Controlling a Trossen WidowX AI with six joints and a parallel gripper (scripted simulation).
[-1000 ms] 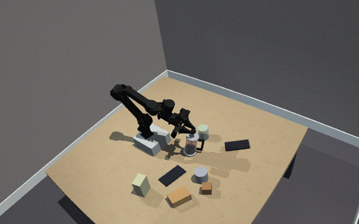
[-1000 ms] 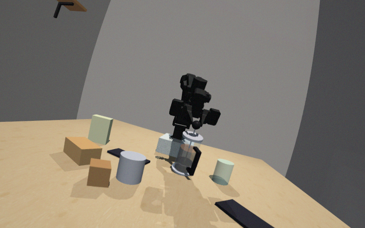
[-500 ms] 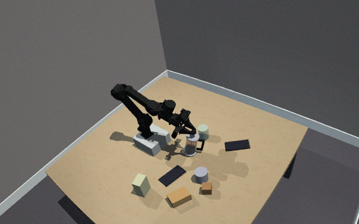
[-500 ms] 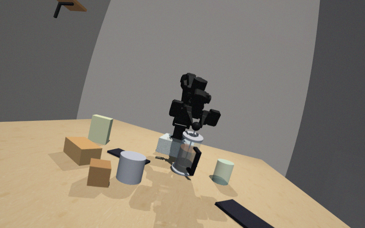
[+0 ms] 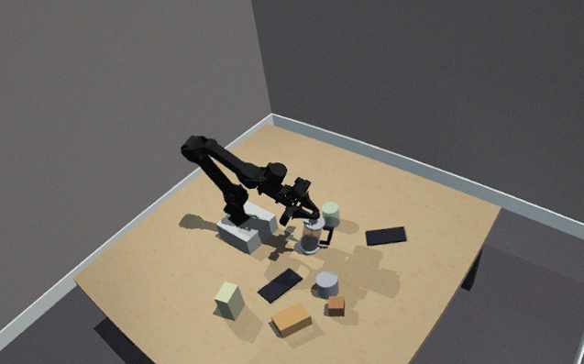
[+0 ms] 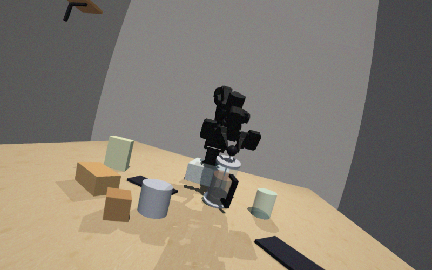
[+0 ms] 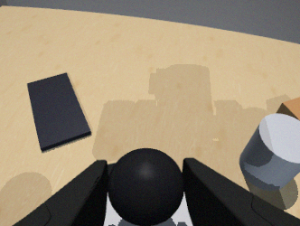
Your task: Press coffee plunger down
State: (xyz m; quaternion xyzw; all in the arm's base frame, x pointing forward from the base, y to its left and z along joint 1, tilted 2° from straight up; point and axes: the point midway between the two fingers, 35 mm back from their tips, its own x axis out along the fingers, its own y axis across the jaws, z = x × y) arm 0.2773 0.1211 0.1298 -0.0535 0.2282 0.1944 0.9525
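Right now the glass coffee press is 2 cm behind my gripper tip and 9 cm below it. Round my gripper tip: pale green cylinder (7 cm behind, 13 cm to the left, 14 cm below).
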